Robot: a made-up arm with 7 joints.
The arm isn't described. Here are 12 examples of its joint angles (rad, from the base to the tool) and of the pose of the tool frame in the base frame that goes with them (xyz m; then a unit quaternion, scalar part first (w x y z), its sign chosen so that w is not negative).
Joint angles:
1: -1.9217 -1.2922 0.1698 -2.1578 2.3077 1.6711 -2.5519
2: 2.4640 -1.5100 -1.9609 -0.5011 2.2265 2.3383 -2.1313
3: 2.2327 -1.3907 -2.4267 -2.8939 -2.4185 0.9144 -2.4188
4: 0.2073 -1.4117 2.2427 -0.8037 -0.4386 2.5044 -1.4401
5: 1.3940 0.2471 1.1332 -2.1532 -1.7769 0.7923 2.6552
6: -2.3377 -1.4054 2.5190 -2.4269 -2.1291 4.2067 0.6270
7: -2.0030 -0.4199 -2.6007 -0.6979 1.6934 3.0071 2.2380
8: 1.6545 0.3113 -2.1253 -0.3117 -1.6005 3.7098 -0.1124
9: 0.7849 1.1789 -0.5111 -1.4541 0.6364 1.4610 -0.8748
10: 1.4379 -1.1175 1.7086 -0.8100 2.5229 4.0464 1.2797
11: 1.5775 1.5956 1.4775 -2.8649 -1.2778 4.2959 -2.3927
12: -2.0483 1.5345 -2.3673 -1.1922 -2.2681 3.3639 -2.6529
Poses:
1: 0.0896 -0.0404 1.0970 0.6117 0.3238 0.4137 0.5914
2: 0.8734 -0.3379 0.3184 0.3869 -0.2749 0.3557 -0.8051
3: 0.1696 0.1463 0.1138 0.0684 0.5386 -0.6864 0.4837
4: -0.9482 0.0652 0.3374 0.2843 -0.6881 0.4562 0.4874
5: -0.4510 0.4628 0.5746 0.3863 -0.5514 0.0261 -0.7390
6: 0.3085 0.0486 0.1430 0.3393 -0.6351 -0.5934 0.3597
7: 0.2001 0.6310 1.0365 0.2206 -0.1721 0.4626 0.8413
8: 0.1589 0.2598 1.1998 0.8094 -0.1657 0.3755 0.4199
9: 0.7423 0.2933 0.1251 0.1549 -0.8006 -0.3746 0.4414
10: -0.4272 -0.5512 0.7377 0.2204 -0.5996 0.0244 0.7689
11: -0.3201 0.1161 0.4637 0.8412 0.2476 -0.1266 -0.4637
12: -0.6234 -0.3134 0.7655 0.8476 0.0371 -0.4594 -0.2629
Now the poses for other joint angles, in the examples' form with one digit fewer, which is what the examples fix.
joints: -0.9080 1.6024 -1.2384 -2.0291 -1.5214 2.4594 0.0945
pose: -0.282 -0.548 0.153 0.092 0.548 0.084 -0.827
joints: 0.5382 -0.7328 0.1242 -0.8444 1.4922 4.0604 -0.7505
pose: -0.186 -0.148 1.191 0.559 0.007 0.404 -0.724
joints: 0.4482 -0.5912 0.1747 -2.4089 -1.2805 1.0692 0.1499
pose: 0.360 0.218 0.800 0.691 0.718 0.072 -0.044
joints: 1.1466 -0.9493 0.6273 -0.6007 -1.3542 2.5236 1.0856
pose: -0.485 -0.444 1.128 0.633 -0.015 0.064 -0.772
